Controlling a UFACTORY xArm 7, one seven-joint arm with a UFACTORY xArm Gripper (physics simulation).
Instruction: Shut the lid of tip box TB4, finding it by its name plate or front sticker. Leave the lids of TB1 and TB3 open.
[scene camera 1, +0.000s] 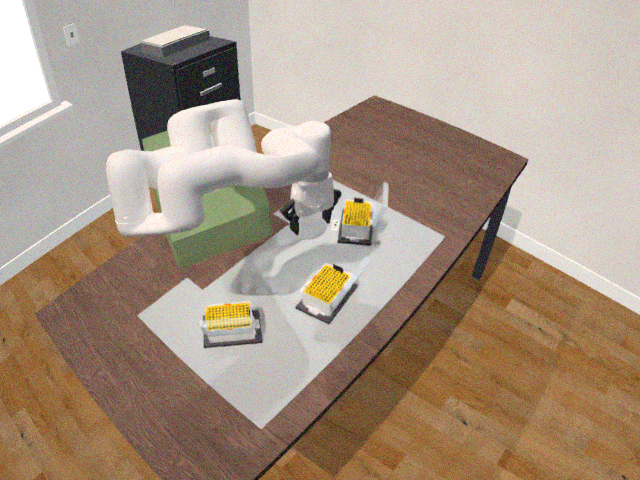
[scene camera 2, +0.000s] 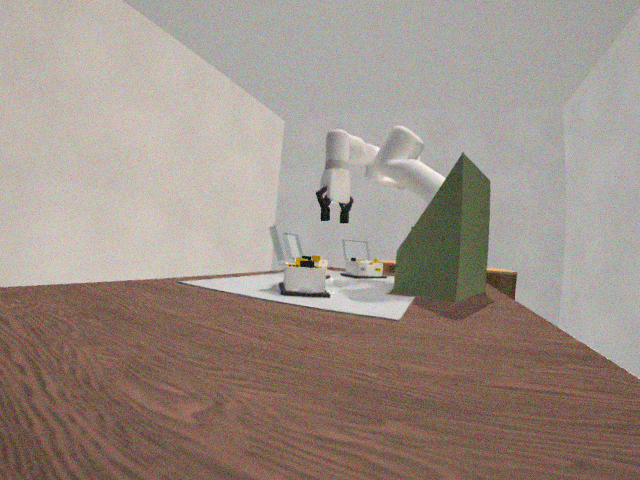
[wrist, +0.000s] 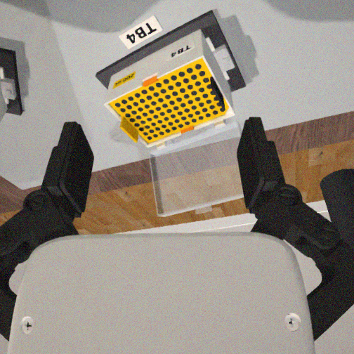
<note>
The pictures show: my gripper, a grey mat and a tip box TB1.
My gripper shows as well in scene camera 2 and in the wrist view.
</note>
